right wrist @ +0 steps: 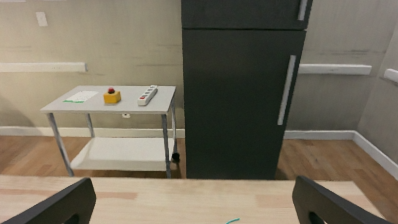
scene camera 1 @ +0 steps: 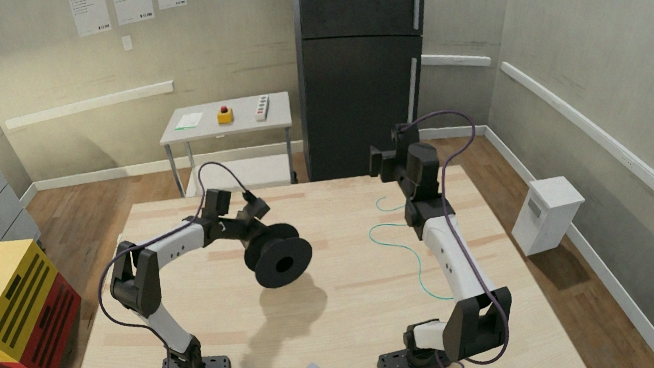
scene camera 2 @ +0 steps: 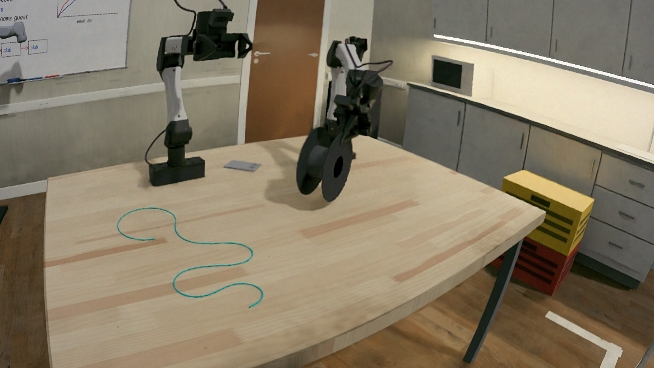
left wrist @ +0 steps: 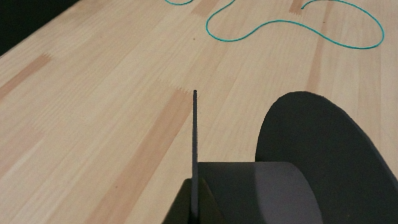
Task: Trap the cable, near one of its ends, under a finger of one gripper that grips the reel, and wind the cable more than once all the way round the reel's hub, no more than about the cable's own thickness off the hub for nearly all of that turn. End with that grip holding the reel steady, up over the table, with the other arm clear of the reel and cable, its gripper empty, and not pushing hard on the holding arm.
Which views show the right gripper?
The right wrist view, scene camera 1 and scene camera 2 only.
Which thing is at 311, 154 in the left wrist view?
A black reel.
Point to a black reel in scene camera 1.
276, 265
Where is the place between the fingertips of the right gripper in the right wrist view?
194, 187
